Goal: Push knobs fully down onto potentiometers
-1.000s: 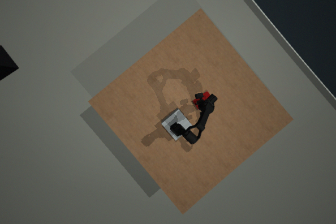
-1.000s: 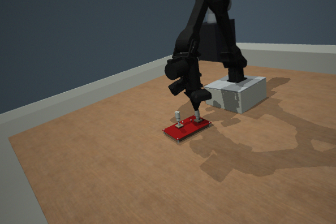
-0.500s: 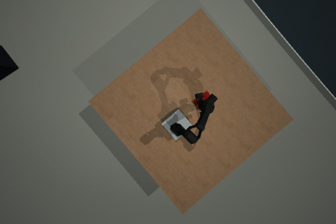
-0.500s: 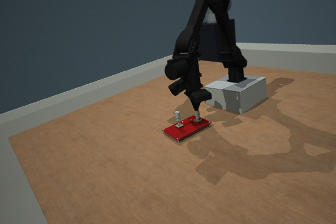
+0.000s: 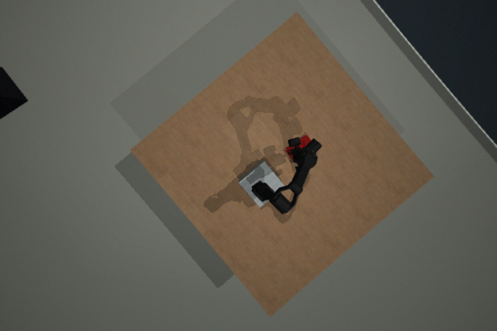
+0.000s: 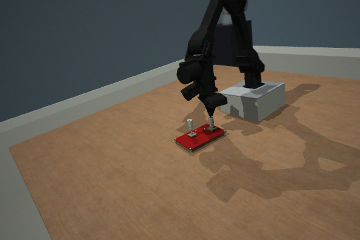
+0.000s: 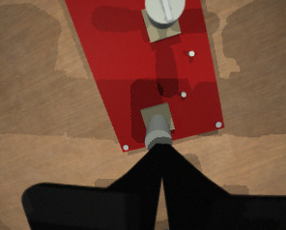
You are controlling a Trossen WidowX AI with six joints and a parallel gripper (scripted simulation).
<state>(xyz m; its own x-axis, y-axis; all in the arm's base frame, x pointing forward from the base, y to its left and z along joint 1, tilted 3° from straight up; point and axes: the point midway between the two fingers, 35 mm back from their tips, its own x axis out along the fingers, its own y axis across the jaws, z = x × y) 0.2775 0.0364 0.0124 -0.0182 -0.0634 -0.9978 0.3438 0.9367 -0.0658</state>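
Now: the knob 8 cm ahead of my gripper tip, 3 cm to the right of it and 1 cm below it.
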